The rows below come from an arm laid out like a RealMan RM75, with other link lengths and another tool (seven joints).
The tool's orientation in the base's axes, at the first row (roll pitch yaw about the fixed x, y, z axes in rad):
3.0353, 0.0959, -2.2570
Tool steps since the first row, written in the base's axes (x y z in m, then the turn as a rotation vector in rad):
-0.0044, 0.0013, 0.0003, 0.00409, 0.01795, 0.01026
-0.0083, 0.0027, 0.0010, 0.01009, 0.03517, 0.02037
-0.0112, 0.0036, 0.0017, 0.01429, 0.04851, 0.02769
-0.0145, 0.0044, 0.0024, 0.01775, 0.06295, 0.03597
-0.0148, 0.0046, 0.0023, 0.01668, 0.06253, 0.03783
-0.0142, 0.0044, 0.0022, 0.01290, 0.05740, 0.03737
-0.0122, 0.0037, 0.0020, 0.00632, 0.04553, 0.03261
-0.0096, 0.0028, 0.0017, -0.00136, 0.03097, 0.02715
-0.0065, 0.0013, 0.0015, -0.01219, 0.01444, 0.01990
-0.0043, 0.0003, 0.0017, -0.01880, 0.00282, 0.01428
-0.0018, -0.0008, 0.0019, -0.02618, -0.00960, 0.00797
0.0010, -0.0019, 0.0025, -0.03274, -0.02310, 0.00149
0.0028, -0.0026, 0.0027, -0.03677, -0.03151, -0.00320
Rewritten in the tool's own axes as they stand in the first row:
0.0017, 0.0043, 0.0000, -0.01739, 0.00908, -0.00772
0.0031, 0.0082, -0.0004, -0.03540, 0.01621, -0.01543
0.0041, 0.0111, -0.0009, -0.04902, 0.02202, -0.02088
0.0055, 0.0142, -0.0014, -0.06312, 0.02920, -0.02712
0.0056, 0.0146, -0.0013, -0.06230, 0.02996, -0.02900
0.0054, 0.0140, -0.0012, -0.05592, 0.02965, -0.02918
0.0047, 0.0120, -0.0012, -0.04217, 0.02687, -0.02600
0.0037, 0.0094, -0.0011, -0.02559, 0.02319, -0.02248
0.0030, 0.0060, -0.0012, -0.00534, 0.02054, -0.01740
0.0023, 0.0037, -0.0015, 0.00832, 0.01785, -0.01333
0.0016, 0.0011, -0.0020, 0.02314, 0.01518, -0.00867
0.0006, -0.0017, -0.0028, 0.03830, 0.01118, -0.00402
0.0000, -0.0035, -0.0031, 0.04776, 0.00858, -0.00047

